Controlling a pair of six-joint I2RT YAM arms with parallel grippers.
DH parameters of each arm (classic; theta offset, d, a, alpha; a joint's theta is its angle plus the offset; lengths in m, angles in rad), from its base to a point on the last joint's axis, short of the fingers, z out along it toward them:
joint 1: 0 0.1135 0.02 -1.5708
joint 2: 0 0 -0.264 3.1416
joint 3: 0.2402 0 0.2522 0
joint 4: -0.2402 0 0.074 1.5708
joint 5: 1.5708 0 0 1.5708
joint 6: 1.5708 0.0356 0 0
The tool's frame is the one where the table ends.
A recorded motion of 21 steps. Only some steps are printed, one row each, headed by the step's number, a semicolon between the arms.
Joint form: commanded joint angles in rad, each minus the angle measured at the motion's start. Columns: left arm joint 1, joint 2, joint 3, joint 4, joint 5, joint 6; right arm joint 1, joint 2, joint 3, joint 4, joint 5, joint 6.
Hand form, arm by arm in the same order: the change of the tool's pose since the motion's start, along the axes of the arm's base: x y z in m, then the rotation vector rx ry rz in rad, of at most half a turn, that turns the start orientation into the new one. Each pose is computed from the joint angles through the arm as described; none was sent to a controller.
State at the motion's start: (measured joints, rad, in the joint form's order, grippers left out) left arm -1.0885 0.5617 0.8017 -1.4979 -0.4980 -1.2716; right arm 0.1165 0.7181 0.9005 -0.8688 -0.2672 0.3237
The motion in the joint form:
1: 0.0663 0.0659 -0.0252 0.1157 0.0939 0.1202; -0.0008 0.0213 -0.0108 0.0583 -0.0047 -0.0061
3: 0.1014 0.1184 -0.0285 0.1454 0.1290 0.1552; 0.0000 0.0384 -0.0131 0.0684 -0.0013 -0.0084
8: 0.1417 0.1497 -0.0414 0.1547 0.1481 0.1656; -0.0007 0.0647 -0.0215 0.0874 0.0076 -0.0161
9: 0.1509 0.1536 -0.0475 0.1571 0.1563 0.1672; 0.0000 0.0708 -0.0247 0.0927 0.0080 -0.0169
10: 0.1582 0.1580 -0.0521 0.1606 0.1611 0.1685; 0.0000 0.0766 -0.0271 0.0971 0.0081 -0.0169
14: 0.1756 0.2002 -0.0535 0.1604 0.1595 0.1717; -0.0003 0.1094 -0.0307 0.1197 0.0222 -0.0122
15: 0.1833 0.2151 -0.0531 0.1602 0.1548 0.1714; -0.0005 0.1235 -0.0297 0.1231 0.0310 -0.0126
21: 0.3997 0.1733 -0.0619 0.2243 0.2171 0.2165; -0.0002 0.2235 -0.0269 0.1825 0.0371 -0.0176
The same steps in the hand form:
1: 0.0116 -0.0179 -0.0070 -0.0025 0.0609 -0.0662; 0.0086 0.0011 -0.0010 0.0016 -0.0278 0.0065
3: 0.0186 -0.0259 -0.0105 0.0172 0.1020 -0.0724; 0.0129 0.0016 -0.0030 -0.0032 -0.0196 0.0061
8: 0.0236 -0.0280 -0.0161 0.0376 0.1377 -0.0461; 0.0197 0.0019 -0.0076 -0.0161 -0.0073 0.0033
9: 0.0244 -0.0281 -0.0180 0.0391 0.1487 -0.0406; 0.0214 0.0022 -0.0091 -0.0174 -0.0036 0.0042
10: 0.0253 -0.0284 -0.0195 0.0408 0.1558 -0.0357; 0.0228 0.0024 -0.0103 -0.0179 0.0001 0.0041
14: 0.0299 -0.0317 -0.0231 0.0763 0.1821 -0.0185; 0.0310 0.0028 -0.0143 -0.0251 0.0145 -0.0098
15: 0.0318 -0.0326 -0.0241 0.0897 0.1879 -0.0085; 0.0340 0.0028 -0.0158 -0.0323 0.0234 -0.0163
21: 0.0448 -0.0178 -0.0221 -0.0193 0.1713 0.1420; 0.0571 0.0053 -0.0262 -0.0444 0.0588 -0.0168

